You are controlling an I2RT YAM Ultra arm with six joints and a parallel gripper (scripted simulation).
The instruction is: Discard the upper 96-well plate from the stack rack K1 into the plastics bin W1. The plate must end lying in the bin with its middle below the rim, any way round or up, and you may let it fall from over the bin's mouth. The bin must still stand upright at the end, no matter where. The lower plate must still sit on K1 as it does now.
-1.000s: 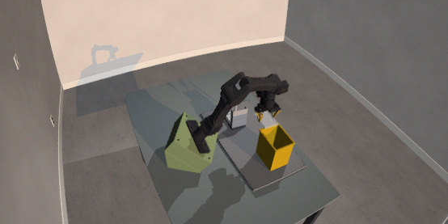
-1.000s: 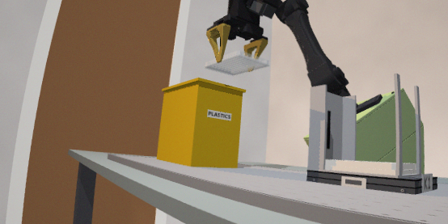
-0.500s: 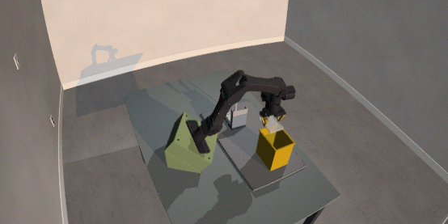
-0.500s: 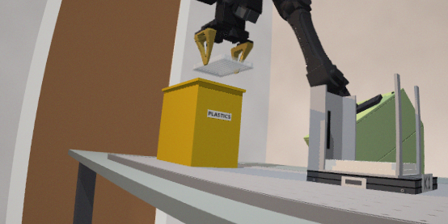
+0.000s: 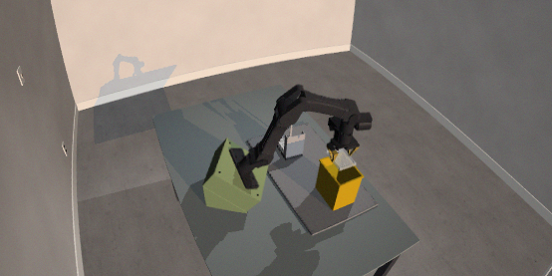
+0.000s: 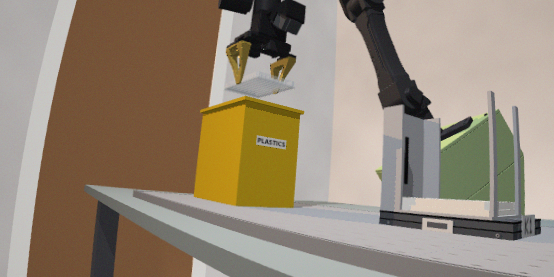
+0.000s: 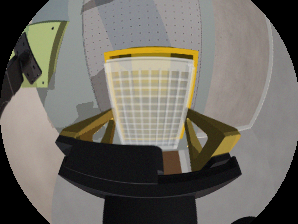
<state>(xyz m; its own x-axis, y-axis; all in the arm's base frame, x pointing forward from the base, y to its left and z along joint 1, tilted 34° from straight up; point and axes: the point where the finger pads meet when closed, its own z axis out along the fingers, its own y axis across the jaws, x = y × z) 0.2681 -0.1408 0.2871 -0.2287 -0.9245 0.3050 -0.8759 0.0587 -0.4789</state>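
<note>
Now: hand 140 mm above the yellow plastics bin W1 and 20 mm to the left of it.
</note>
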